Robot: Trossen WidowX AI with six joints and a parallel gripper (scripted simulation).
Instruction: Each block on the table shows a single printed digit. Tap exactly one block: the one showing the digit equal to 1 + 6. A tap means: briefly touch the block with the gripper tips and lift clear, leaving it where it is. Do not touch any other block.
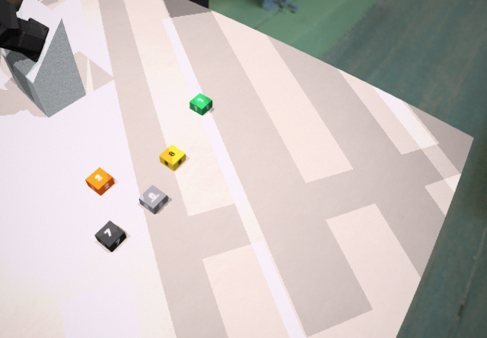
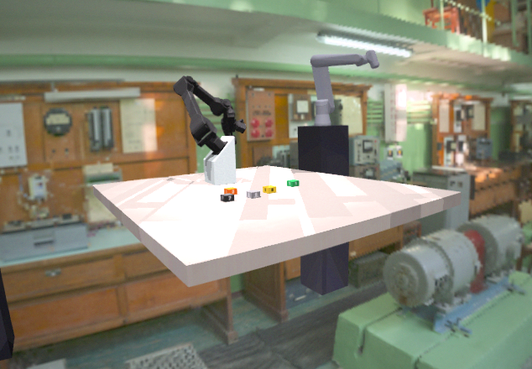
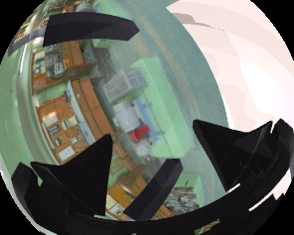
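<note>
My gripper tip is now 76 cm short of the black block, 37 cm to the left of it and 12 cm above it. Also, from my gripper tip: green block (68 cm ahead, 7 cm to the right, 12 cm below); yellow block (73 cm ahead, 21 cm to the right, 12 cm below); orange block (67 cm ahead, 32 cm to the right, 12 cm below).
</note>
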